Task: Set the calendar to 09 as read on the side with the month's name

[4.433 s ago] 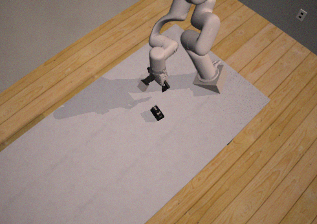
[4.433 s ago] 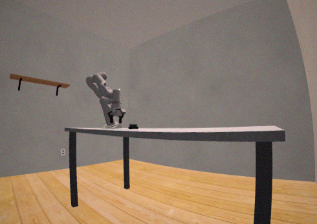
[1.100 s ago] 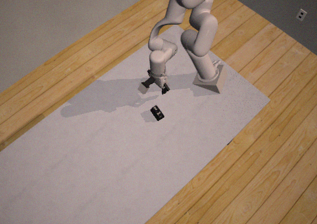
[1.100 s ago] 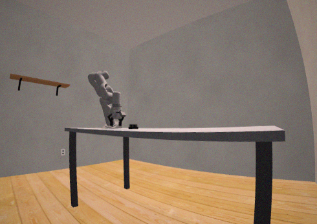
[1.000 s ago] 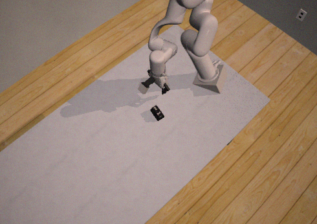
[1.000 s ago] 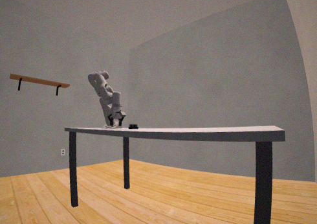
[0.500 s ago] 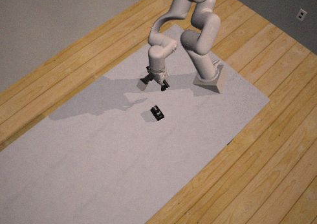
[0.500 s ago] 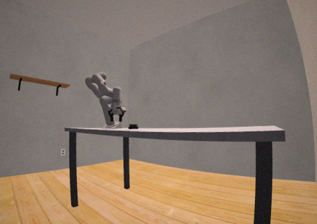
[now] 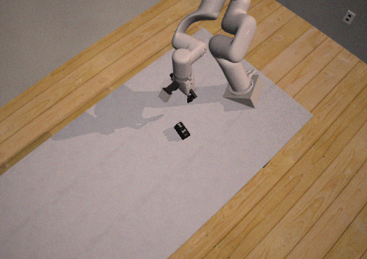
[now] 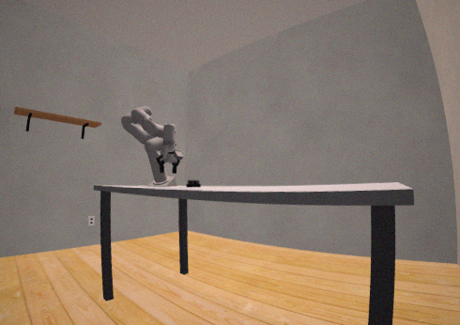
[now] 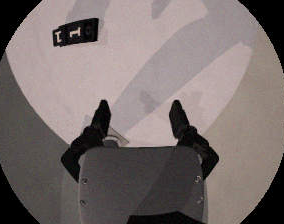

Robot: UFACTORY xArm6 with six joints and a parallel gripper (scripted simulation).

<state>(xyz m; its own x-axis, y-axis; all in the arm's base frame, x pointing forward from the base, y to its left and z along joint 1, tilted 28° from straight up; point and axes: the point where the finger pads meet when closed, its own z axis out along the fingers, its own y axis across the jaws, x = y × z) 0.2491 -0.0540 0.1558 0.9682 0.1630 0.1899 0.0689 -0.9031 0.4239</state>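
My gripper is now 100 mm to the right of the black date cube, 100 mm short of it and 70 mm above it. The rest, counted from my hand: black cube (130 mm to the left, 100 mm ahead, 70 mm below).
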